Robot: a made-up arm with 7 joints.
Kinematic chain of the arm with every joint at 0, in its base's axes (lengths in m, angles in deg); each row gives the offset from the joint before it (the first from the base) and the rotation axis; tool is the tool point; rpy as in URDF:
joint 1: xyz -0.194 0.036 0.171 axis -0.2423 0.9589 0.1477
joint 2: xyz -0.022 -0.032 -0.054 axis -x
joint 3: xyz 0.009 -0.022 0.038 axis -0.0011 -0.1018 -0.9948
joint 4: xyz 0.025 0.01 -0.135 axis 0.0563 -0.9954 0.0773
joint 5: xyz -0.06 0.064 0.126 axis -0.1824 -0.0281 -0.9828
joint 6: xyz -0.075 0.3 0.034 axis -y
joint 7: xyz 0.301 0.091 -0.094 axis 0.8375 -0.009 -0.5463
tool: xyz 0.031 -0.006 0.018 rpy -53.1 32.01 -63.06
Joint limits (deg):
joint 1: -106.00..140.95
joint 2: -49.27..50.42
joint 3: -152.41..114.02
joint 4: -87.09..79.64
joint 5: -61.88..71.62
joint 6: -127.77..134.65
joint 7: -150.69..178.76
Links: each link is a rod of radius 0.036 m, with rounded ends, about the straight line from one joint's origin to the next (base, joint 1, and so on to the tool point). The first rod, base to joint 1, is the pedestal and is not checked.
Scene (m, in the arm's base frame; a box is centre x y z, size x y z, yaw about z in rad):
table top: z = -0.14
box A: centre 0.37 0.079 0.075 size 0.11 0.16 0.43 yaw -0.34
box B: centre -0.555 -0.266 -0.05 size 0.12 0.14 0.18 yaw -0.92
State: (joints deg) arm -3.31 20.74 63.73 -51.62 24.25 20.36 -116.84
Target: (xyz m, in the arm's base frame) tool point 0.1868 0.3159 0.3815
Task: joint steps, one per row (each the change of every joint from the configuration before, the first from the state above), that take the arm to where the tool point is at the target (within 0.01 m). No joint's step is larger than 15 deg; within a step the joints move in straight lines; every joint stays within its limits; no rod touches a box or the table.
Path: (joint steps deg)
1: -0.76 -1.85 -3.65 12.53 7.89 -0.92 9.10
2: -0.77 -1.86 -3.65 12.52 7.90 -0.93 9.10
3: -0.76 -1.85 -3.64 12.53 7.90 -0.92 9.11
4: -0.77 -1.85 -3.65 12.52 7.89 -0.92 9.10
5: -0.76 -1.86 -3.65 12.53 7.90 -0.93 9.10
6: -0.77 -1.85 -3.65 12.52 7.89 -0.92 9.10
7: -2.06 -1.06 -2.38 -5.45 -12.82 2.86 -9.45
8: -2.05 -1.06 -2.39 -5.45 -12.83 2.86 -9.46
9: -2.06 -1.06 -2.38 -5.45 -12.82 2.87 -9.45
10: -2.05 -1.05 -2.39 -5.45 -12.83 2.86 -9.45
11: -2.06 -1.06 -2.39 -5.45 -12.82 2.86 -9.46
12: -2.06 -1.06 -2.38 -5.44 -12.83 2.86 -9.45

